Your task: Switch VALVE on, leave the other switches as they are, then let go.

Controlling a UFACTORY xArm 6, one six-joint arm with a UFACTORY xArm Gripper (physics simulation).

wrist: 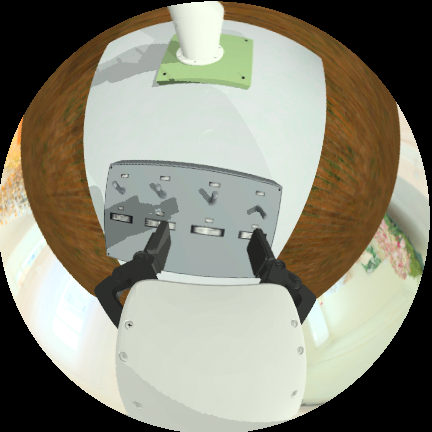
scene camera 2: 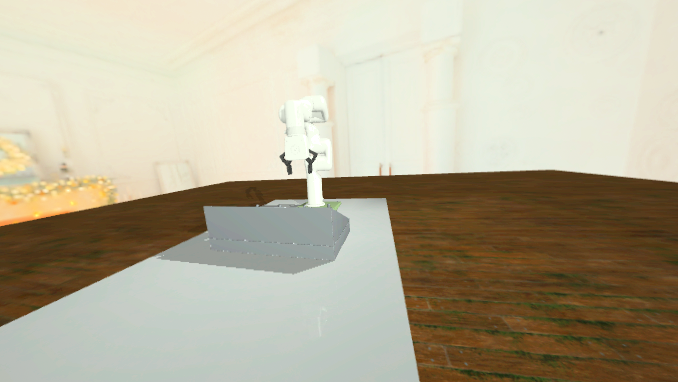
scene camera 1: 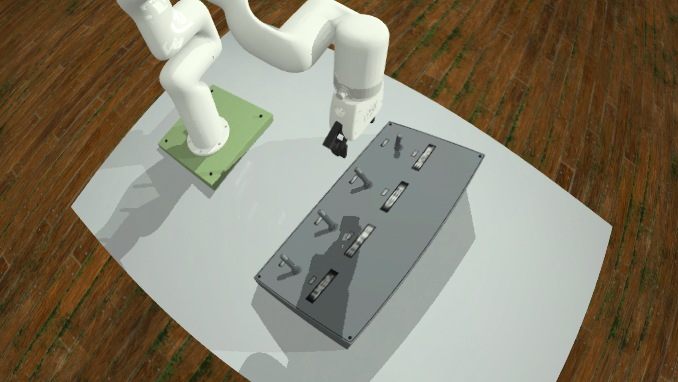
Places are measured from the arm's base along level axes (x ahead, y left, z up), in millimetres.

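Pixels of known places: gripper, fingertip midpoint: [wrist: 210, 235] [scene camera 2: 300, 174] [scene camera 1: 352, 135]; arm's base, link origin: [wrist: 199, 52] [scene camera 2: 315, 204] [scene camera 1: 208, 136].
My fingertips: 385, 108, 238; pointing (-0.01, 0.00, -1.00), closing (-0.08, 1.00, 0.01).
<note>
For each thing: its top centre in the pictures, then the offset to it from my fingertips, as dx, dy, dz. "*": a spot on its surface instead. Level surfaces: height alone.
- VALVE switch, top centre: [scene camera 1: 399, 135] [wrist: 265, 217] +34, +133, -123
- OFF label, surface spot: [scene camera 1: 384, 143] [wrist: 259, 193] * +2, +129, -188
- FEED lever, top centre: [wrist: 213, 201] [scene camera 1: 362, 172] +23, +12, -134
- VALVE name label, top centre: [scene camera 1: 424, 156] [wrist: 253, 236] +103, +134, -137
- white table, surface height: dz -263
The VALVE switch [scene camera 1: 398, 144] [wrist: 258, 209] is the grey lever at the panel's right end in the wrist view and top end in scene view 1. It leans toward its ON side, away from the OFF label [scene camera 1: 384, 143] [wrist: 260, 193]. The FEED lever [scene camera 1: 362, 177] [wrist: 212, 197] beside it leans toward OFF, as do the two levers beyond [scene camera 1: 327, 220] [scene camera 1: 290, 264]. My gripper [scene camera 1: 344, 150] [scene camera 2: 300, 171] [wrist: 210, 235] is open and empty, held high and apart from the levers. The VALVE name label [scene camera 1: 424, 157] is partly hidden by a finger in the wrist view.
The grey sloped panel box [scene camera 1: 430, 200] [scene camera 2: 270, 225] [wrist: 215, 260] stands on the white table [scene camera 1: 540, 240] [scene camera 2: 200, 310] [wrist: 210, 115]. The arm's green base plate [scene camera 1: 240, 130] [wrist: 235, 60] is across from the OFF side. The arm's shadow covers part of the panel. Wooden floor surrounds the table.
</note>
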